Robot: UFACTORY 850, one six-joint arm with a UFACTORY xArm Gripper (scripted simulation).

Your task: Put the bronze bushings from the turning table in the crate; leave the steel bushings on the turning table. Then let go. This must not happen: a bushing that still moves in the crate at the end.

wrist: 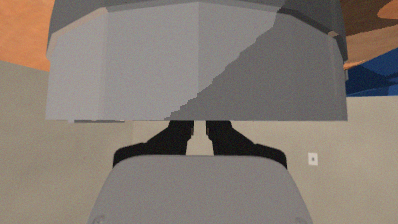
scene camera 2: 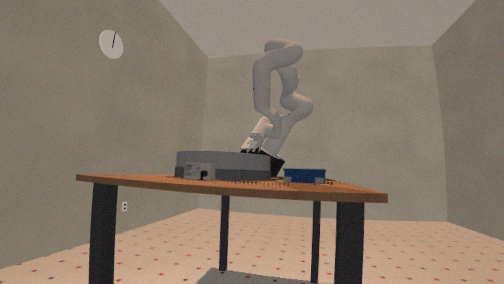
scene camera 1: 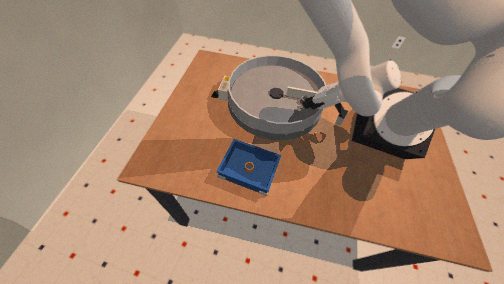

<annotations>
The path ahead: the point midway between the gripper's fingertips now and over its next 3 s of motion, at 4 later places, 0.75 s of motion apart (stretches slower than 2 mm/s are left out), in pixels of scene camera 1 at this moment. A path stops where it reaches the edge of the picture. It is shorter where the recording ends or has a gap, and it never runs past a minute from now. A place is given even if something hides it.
My gripper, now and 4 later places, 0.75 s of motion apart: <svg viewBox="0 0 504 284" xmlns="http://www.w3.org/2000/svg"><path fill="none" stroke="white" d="M305 103L307 97L309 88L278 75L275 79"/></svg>
</annotations>
